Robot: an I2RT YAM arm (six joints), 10 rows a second.
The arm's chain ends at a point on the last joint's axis. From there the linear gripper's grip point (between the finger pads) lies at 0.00 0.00 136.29 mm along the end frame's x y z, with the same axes.
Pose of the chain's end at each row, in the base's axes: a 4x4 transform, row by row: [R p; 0 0 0 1], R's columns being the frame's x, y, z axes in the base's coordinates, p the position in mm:
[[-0.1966 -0.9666 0.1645 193.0], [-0.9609 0.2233 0.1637 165.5], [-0.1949 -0.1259 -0.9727 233.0], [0 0 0 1]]
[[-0.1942 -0.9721 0.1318 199.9], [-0.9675 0.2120 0.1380 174.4], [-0.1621 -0.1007 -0.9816 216.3], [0 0 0 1]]
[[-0.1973 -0.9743 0.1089 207.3], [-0.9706 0.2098 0.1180 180.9], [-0.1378 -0.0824 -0.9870 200.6], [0 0 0 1]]
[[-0.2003 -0.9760 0.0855 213.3], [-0.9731 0.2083 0.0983 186.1], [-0.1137 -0.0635 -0.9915 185.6], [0 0 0 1]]
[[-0.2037 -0.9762 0.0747 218.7], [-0.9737 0.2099 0.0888 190.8], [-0.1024 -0.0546 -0.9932 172.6], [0 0 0 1]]
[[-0.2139 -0.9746 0.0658 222.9], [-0.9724 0.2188 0.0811 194.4], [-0.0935 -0.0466 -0.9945 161.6], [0 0 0 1]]
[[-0.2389 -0.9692 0.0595 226.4], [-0.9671 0.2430 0.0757 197.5], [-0.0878 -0.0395 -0.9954 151.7], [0 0 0 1]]
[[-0.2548 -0.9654 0.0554 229.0], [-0.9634 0.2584 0.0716 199.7], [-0.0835 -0.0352 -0.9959 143.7], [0 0 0 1]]
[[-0.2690 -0.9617 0.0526 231.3], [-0.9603 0.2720 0.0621 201.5], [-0.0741 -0.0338 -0.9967 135.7], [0 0 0 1]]
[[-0.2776 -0.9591 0.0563 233.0], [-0.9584 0.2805 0.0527 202.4], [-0.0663 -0.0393 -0.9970 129.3], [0 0 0 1]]
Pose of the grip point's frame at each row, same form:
[[-0.1966 -0.9666 0.1645 215.4], [-0.9609 0.2233 0.1637 187.8], [-0.1949 -0.1259 -0.9727 100.4], [0 0 0 1]]
[[-0.1942 -0.9721 0.1318 217.9], [-0.9675 0.2120 0.1380 193.2], [-0.1621 -0.1007 -0.9816 82.5], [0 0 0 1]]
[[-0.1973 -0.9743 0.1089 222.1], [-0.9706 0.2098 0.1180 197.0], [-0.1378 -0.0824 -0.9870 66.1], [0 0 0 1]]
[[-0.2003 -0.9760 0.0855 225.0], [-0.9731 0.2083 0.0983 199.5], [-0.1137 -0.0635 -0.9915 50.5], [0 0 0 1]]
[[-0.2037 -0.9762 0.0747 228.9], [-0.9737 0.2099 0.0888 202.9], [-0.1024 -0.0546 -0.9932 37.2], [0 0 0 1]]
[[-0.2139 -0.9746 0.0658 231.9], [-0.9724 0.2188 0.0811 205.5], [-0.0935 -0.0466 -0.9945 26.1], [0 0 0 1]]
[[-0.2389 -0.9692 0.0595 234.5], [-0.9671 0.2430 0.0757 207.8], [-0.0878 -0.0395 -0.9954 16.0], [0 0 0 1]]
[[-0.2548 -0.9654 0.0554 236.6], [-0.9634 0.2584 0.0716 209.5], [-0.0835 -0.0352 -0.9959 8.0], [0 0 0 1]]
[[-0.2690 -0.9617 0.0526 238.5], [-0.9603 0.2720 0.0621 210.0], [-0.0741 -0.0338 -0.9967 -0.1], [0 0 0 1]]
[[-0.2776 -0.9591 0.0563 240.7], [-0.9584 0.2805 0.0527 209.6], [-0.0663 -0.0393 -0.9970 -6.6], [0 0 0 1]]

